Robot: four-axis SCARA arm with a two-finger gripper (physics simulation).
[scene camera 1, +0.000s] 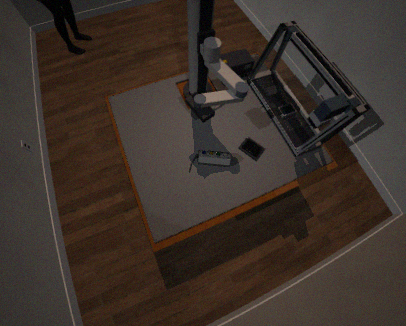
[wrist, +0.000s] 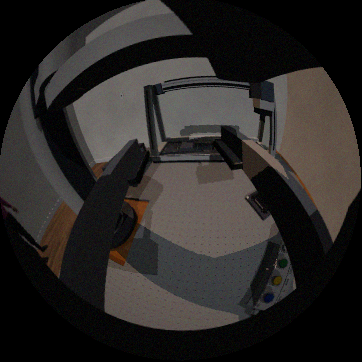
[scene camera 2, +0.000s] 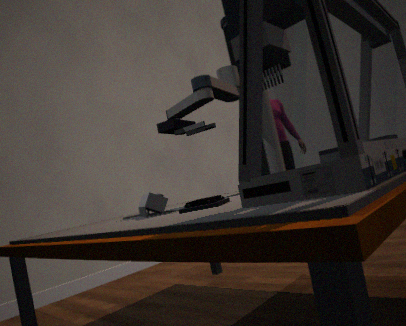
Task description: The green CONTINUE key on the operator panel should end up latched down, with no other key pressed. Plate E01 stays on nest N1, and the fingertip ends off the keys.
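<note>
The operator panel [scene camera 1: 214,158] [scene camera 2: 154,204] [wrist: 286,287] is a pale slanted box on the grey table top. In the wrist view its green key [wrist: 283,263], yellow key [wrist: 277,280] and blue key [wrist: 269,297] show at the lower right; a finger hides part of the panel. Whether any key is down is too small to tell. A dark plate [scene camera 1: 252,147] [scene camera 2: 205,201] lies on its nest beside the panel, partly behind a finger in the wrist view; no label is readable. My gripper [scene camera 2: 200,128] [wrist: 179,138] is shut with nothing between its fingers, high above the table and off the keys.
A large framed machine [scene camera 1: 320,65] [scene camera 2: 251,100] [wrist: 151,122] stands on the table beyond the nest. The arm's column [scene camera 1: 194,45] stands on an orange patch at the table's back. A cable [scene camera 1: 191,164] lies beside the panel. A person [scene camera 1: 62,25] [scene camera 2: 284,125] stands behind the table.
</note>
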